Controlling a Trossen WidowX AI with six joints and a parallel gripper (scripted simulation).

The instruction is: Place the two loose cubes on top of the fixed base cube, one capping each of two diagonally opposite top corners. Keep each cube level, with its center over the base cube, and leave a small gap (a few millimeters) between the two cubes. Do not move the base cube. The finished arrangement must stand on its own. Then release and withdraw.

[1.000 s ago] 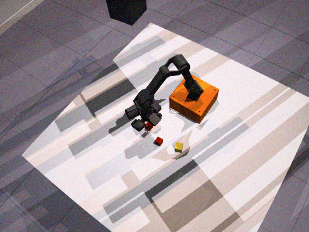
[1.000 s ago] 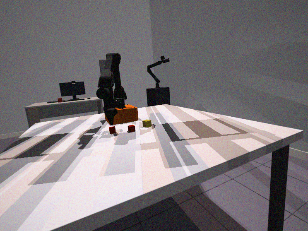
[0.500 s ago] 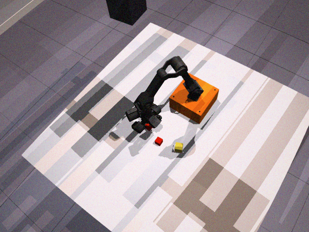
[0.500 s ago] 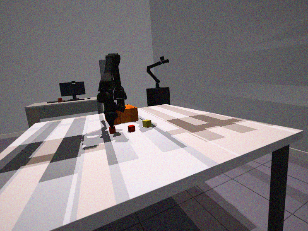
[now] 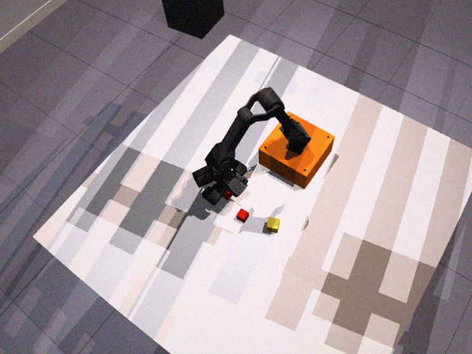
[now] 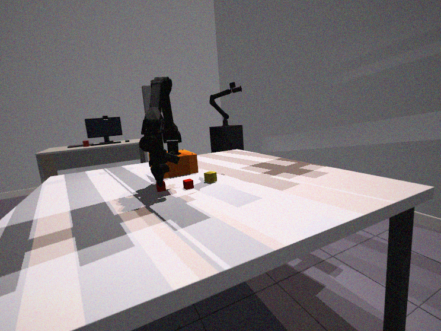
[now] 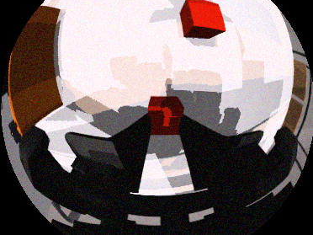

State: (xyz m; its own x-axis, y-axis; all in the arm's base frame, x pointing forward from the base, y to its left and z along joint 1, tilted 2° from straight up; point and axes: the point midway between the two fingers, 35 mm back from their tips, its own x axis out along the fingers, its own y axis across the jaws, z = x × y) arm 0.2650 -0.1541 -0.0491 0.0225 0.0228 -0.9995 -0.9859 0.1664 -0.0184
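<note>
Right now the yellow base cube is 3 cm ahead of my gripper tip and 22 cm to the left of it.
</note>
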